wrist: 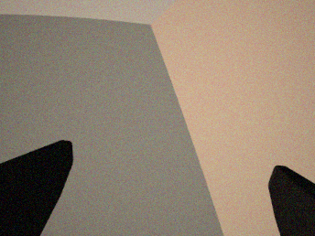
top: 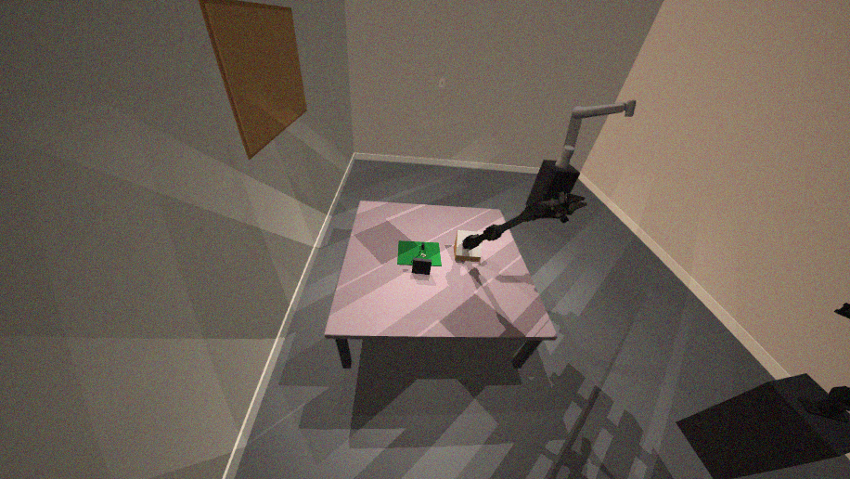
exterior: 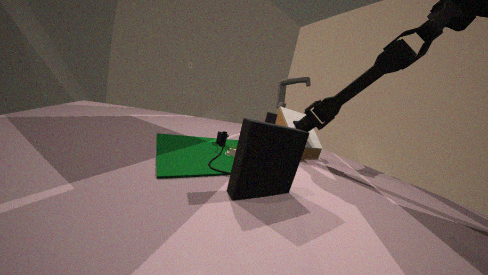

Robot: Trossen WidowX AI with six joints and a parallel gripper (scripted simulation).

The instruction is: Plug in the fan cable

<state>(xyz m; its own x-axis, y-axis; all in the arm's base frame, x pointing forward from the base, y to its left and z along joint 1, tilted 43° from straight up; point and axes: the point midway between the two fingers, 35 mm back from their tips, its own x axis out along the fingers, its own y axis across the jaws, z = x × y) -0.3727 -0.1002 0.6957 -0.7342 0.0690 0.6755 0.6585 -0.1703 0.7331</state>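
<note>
Right now my gripper tip is 630 mm short of the black plug, 490 mm to the left of it and 720 mm above it. Round my gripper tip: green board: 660 mm ahead, 440 mm to the right, 760 mm below; then black fan block: 670 mm ahead, 270 mm to the right, 680 mm below.
</note>
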